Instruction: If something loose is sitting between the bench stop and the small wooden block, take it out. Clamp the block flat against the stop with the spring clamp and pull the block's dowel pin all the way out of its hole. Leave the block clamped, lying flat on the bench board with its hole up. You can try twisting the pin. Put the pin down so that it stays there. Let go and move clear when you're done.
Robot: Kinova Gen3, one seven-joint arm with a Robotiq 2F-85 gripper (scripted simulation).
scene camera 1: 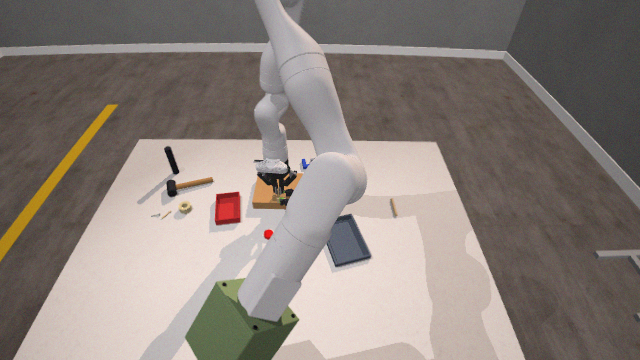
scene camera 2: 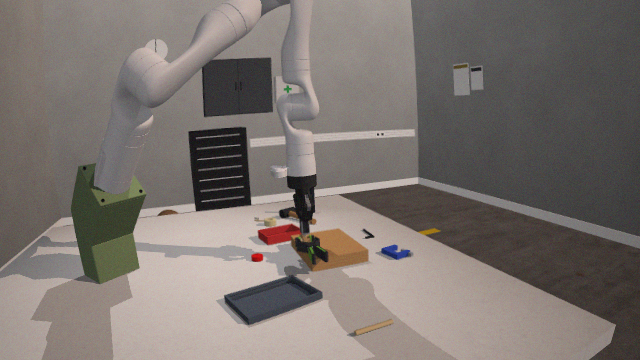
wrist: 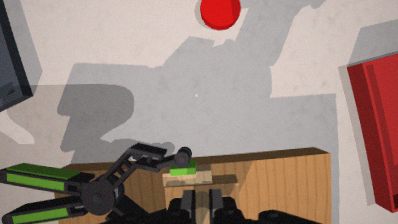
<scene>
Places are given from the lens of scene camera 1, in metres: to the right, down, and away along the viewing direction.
wooden bench board [scene camera 1: 262, 199]: -0.20, 0.07, 1.13
red tray [scene camera 1: 226, 210]: -0.32, 0.10, 1.13
grey tray [scene camera 1: 346, 245]: 0.08, 0.21, 1.04
</scene>
